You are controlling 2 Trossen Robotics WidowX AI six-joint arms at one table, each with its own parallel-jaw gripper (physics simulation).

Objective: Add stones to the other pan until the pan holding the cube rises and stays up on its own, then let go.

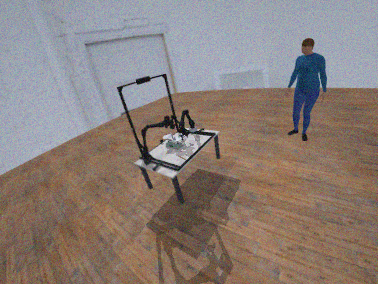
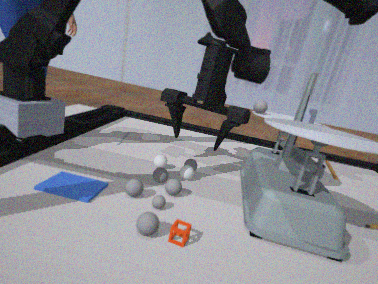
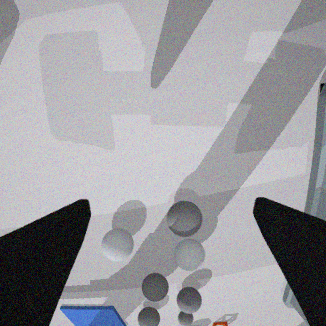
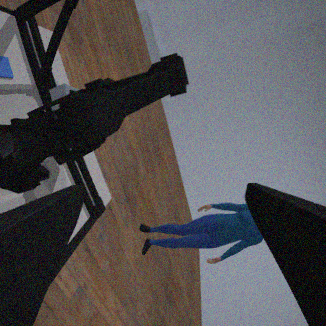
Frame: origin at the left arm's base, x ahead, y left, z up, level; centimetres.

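Seen in the pictures: left gripper, fingertip midpoint: [image 1: 185,138] [image 2: 195,143] [image 3: 173,206]; right gripper, fingertip midpoint: [image 1: 176,120] [image 4: 165,192]; left arm's base, origin of the base link: [image 1: 192,127] [image 2: 24,96]; right arm's base, origin of the base link: [image 1: 146,157].
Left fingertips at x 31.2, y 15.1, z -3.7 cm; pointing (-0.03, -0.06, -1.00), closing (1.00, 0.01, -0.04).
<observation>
Pixels of each thing's top centre, then the offset from my left fingertips to it.
- small blue-grey block, middle of its top: [image 2: 309,108] dx +19.9, dy +2.3, dz +12.4 cm
- white stone, middle of its top: [image 3: 113,256] [image 2: 161,154] dx -4.4, dy -6.7, dz -2.3 cm
- large grey stone, middle of its top: [image 2: 149,213] dx +4.3, dy -26.8, dz -2.3 cm
- orange open-frame cube, middle of its top: [image 2: 181,225] dx +8.2, dy -25.5, dz -3.0 cm
- blue pad, middle of its top: [image 2: 74,184] [image 3: 92,319] dx -10.1, dy -23.7, dz -4.5 cm
- yellow stick, middle of its top: [image 2: 331,167] dx +32.3, dy +31.1, dz -4.3 cm
The balance has a grey-green base [image 2: 295,215] [image 3: 316,185] and white pans. A grey stone [image 2: 260,106] sits at the edge of the far pan. A small blue-grey block [image 2: 312,116] shows behind the post; which pan bears it I cannot tell. Several loose stones lie on the table, among them a white stone [image 2: 160,160] [image 3: 117,244] and a large grey stone [image 2: 147,223]. My left gripper [image 2: 196,142] [image 3: 173,206] is open and empty, above and behind the loose stones, left of the balance. My right gripper [image 4: 165,192] is open and empty, facing the wall and floor.
An orange open-frame cube [image 2: 180,233] [image 3: 220,324] lies by the large grey stone. A blue pad [image 2: 72,186] [image 3: 95,315] lies left of the stones. A yellow stick [image 2: 332,170] lies behind the balance. A person [image 1: 308,75] [image 4: 220,230] stands away from the table.
</observation>
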